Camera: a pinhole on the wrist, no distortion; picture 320 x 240 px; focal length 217.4 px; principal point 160.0 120.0 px. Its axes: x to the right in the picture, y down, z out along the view. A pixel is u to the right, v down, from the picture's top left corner.
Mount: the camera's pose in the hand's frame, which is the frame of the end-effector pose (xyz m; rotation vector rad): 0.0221 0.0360 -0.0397 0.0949 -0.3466 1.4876
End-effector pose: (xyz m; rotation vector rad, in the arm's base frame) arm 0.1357 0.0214 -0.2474 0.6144 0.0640 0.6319
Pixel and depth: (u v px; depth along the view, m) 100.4 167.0 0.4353
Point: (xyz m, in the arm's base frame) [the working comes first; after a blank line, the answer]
In the camera's frame: -0.1193 0.0941 0.4353

0.1928 -0.3523 -0.1046
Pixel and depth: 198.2 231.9 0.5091
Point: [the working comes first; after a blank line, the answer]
In the camera's frame: 0.0895 0.2620 0.5091

-0.0233 -0.3786 0.0681
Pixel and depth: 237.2 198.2 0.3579
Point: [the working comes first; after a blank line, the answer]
In the camera's frame: 0.1271 0.1287 0.3579

0.0434 -0.1881 0.0320
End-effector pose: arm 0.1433 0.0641 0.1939 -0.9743 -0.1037 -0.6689
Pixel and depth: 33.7 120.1 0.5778
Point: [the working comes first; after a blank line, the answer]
In the camera's frame: -0.3357 0.0003 0.5778

-0.0944 0.2653 0.7208
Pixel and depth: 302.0 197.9 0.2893
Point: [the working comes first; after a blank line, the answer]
In the camera's frame: 0.1890 0.1037 0.2893

0.1877 0.3934 0.1981
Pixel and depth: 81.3 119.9 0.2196
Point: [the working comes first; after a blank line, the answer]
In the camera's frame: -0.0795 -0.0001 0.2196

0.1022 0.1502 0.3439
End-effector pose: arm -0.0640 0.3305 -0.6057 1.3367 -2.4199 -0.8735
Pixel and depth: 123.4 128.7 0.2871
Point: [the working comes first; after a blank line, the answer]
In the camera's frame: -0.0483 0.0115 0.2871

-0.0847 0.4117 -0.8276
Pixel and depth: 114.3 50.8 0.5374
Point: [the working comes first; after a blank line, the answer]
In the camera's frame: -0.1130 -0.1711 0.5374

-0.1750 0.3354 -1.1212
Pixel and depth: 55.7 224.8 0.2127
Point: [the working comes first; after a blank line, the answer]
In the camera's frame: -0.1020 0.1025 0.2127

0.0220 0.4302 -0.7570
